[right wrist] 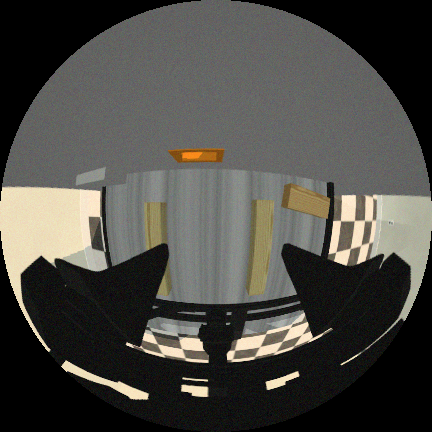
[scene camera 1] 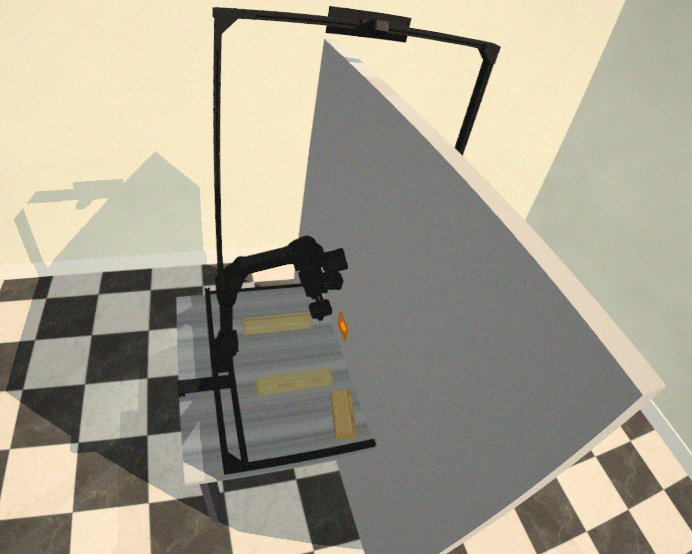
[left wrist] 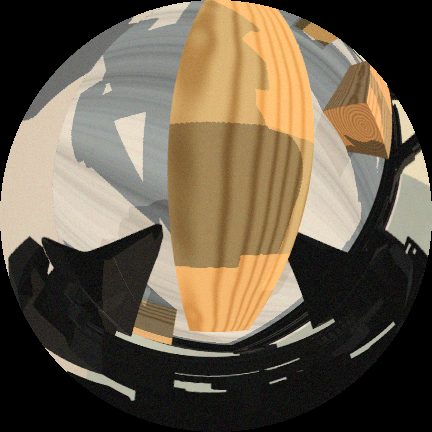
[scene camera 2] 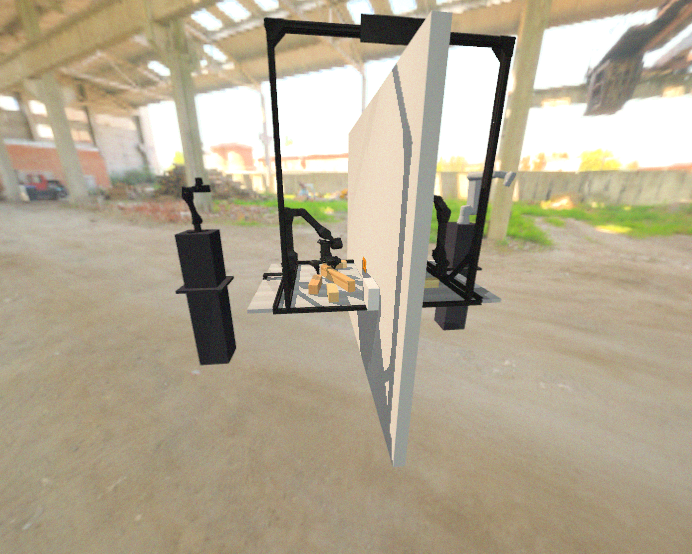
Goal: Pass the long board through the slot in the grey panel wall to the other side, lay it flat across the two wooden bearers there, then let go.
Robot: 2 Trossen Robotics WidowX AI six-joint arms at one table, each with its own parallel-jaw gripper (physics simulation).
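Frame: origin at the left arm's base, x ahead, y left, z up, level; metres.
Seen in the pictures: left gripper, fingertip midpoint: (scene camera 2: 325, 275); right gripper, fingertip midpoint: (right wrist: 227, 250); left arm's base, link origin: (left wrist: 372, 242); right arm's base, link origin: (right wrist: 215, 315) (scene camera 1: 222, 364) (scene camera 2: 440, 273).
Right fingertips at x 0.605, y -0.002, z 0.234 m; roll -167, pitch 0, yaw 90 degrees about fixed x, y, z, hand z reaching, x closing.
Pixels of each thing's top centre, then the offset from my right fingertips to it. "pt": a spot on its surface instead. Level surfaces: height alone.
- long board, top centre: (scene camera 2: 336, 272) 0.038 m right, 0.332 m back, 0.194 m down
- table, surface height: 0.253 m down
- orange-rimmed slot, surface spot: (right wrist: 196, 155) (scene camera 1: 343, 329) pt 0.047 m right, 0.131 m back, 0.175 m down
- block, top centre: (right wrist: 311, 201) (scene camera 1: 343, 411) 0.255 m left, 0.049 m back, 0.215 m down
The long board (left wrist: 238, 160) (scene camera 2: 342, 279) lies flat on the table (left wrist: 100, 201) on the left arm's side of the grey panel wall (scene camera 2: 388, 220) (scene camera 1: 426, 330) (right wrist: 217, 80). My left gripper (left wrist: 224, 232) (scene camera 2: 327, 257) is open and hangs close over the board, one finger on each side of it. The orange-rimmed slot (scene camera 1: 343, 325) (scene camera 2: 364, 265) (right wrist: 196, 155) sits low in the wall. On the other side, two wooden bearers (scene camera 1: 277, 323) (scene camera 1: 294, 381) (right wrist: 155, 221) (right wrist: 259, 250) lie parallel on the table (scene camera 1: 289, 352). My right gripper (scene camera 1: 320, 311) (right wrist: 227, 250) is open and empty, facing the slot above the bearers.
Loose wooden blocks (left wrist: 362, 116) (left wrist: 155, 320) (scene camera 2: 314, 285) lie around the board on the left side. Another block (scene camera 1: 343, 413) (right wrist: 306, 200) lies near the wall beside the bearers. A black frame (scene camera 1: 217, 165) (scene camera 2: 275, 165) surrounds the table.
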